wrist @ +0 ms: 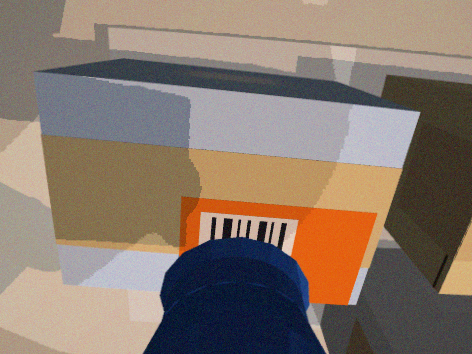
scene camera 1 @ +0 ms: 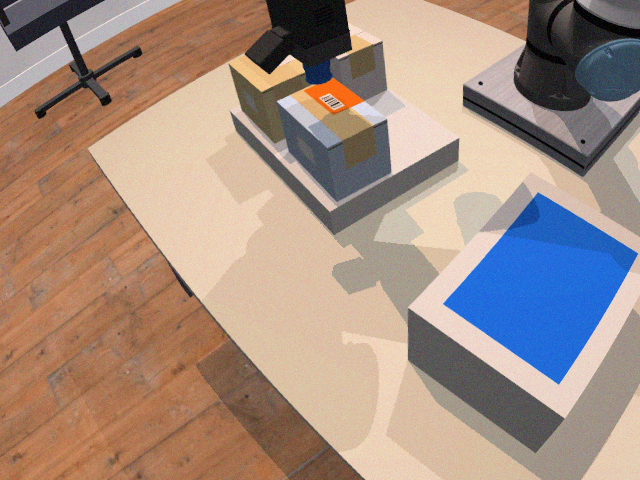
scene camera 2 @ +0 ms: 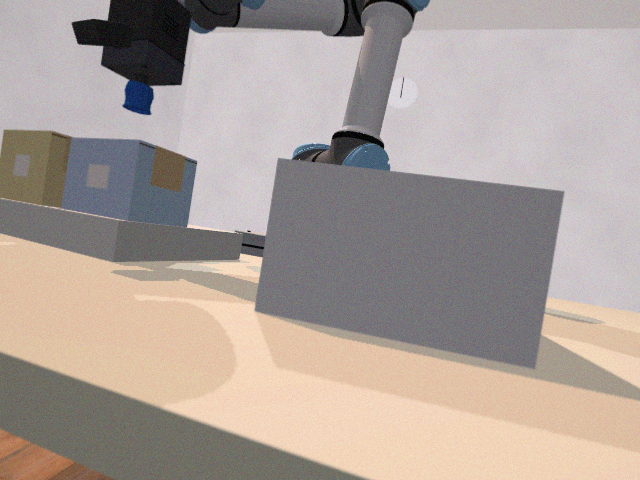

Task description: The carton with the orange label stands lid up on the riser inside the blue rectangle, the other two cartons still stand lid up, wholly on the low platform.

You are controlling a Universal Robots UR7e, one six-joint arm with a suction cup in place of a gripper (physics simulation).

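Where they show: hand, its tool point: [wrist: 235,301] [scene camera 1: 318,76] [scene camera 2: 137,109]; arm's base, origin of its link: [scene camera 1: 552,85].
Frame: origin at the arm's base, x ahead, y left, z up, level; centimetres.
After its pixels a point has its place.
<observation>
The orange-label carton [scene camera 1: 356,173] @(x 43.7, y -0.7, z 3.1 cm) [scene camera 2: 103,201] @(x 47.1, y -5.8, z 1.7 cm) [wrist: 120,190] @(x 43.0, y -3.5, z 9.6 cm), pale blue-grey, stands lid up at the front of the low platform [scene camera 1: 429,139] @(x 29.0, y -2.7, z -0.2 cm) [scene camera 2: 175,245] @(x 40.3, y 0.0, z -2.8 cm) [wrist: 165,42] @(x 48.3, y -3.4, z -0.2 cm). A tan carton [scene camera 1: 258,103] @(x 47.6, y -20.2, z 6.6 cm) [scene camera 2: 31,147] @(x 47.6, y -22.0, z 7.7 cm) [wrist: 425,175] @(x 43.4, y -17.5, z 6.7 cm) and a grey carton [scene camera 1: 379,67] @(x 26.7, y -17.4, z 5.1 cm) [wrist: 400,305] @(x 34.3, y -19.3, z 6.0 cm) stand lid up behind it on the platform; the grey one is hidden in scene camera 2. My blue suction cup [scene camera 1: 318,80] [scene camera 2: 138,111] [wrist: 235,250] is open, bears nothing, and hangs above the cartons with a visible gap. The riser [scene camera 1: 465,356] @(x 51.1, y 29.1, z 5.5 cm) [scene camera 2: 408,268] @(x 50.5, y 32.3, z 0.3 cm) bears the blue rectangle [scene camera 1: 542,289] @(x 40.3, y 29.3, z 7.1 cm).
The arm's base plate [scene camera 1: 496,98] @(x 12.2, y -3.6, z -0.1 cm) stands on the table [scene camera 1: 170,170] @(x 63.1, y -30.7, z -5.0 cm) [scene camera 2: 310,413] @(x 63.0, y 31.0, z -5.0 cm), beyond the riser. The riser is taller than the low platform and stands apart from it. A dark wheeled stand [scene camera 1: 85,80] is on the floor beyond the table.
</observation>
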